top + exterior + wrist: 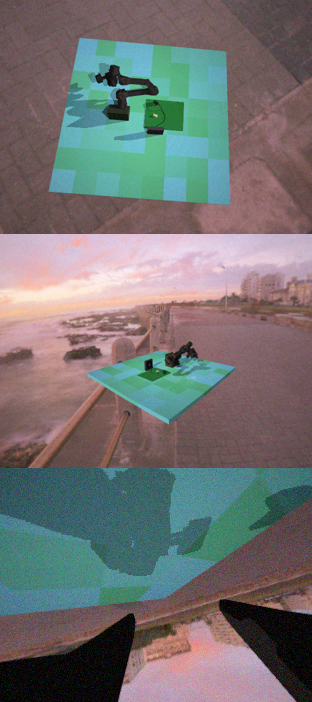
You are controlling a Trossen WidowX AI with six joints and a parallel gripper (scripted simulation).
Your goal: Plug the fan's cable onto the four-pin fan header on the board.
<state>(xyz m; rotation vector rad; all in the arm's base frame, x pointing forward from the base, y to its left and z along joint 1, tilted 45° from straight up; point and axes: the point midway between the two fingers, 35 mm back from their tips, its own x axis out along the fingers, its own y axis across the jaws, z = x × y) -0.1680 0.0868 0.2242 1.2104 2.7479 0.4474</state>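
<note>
My gripper tip is 45 cm short of the black plug, 11 cm to the left of it and 11 cm above it. The rest, counted from my gripper tip: white four-pin fan header 46 cm ahead, 22 cm to the right, 13 cm below; dark green board 53 cm ahead, 19 cm to the right, 15 cm below; black fan 49 cm ahead, 35 cm to the right, 7 cm below.
</note>
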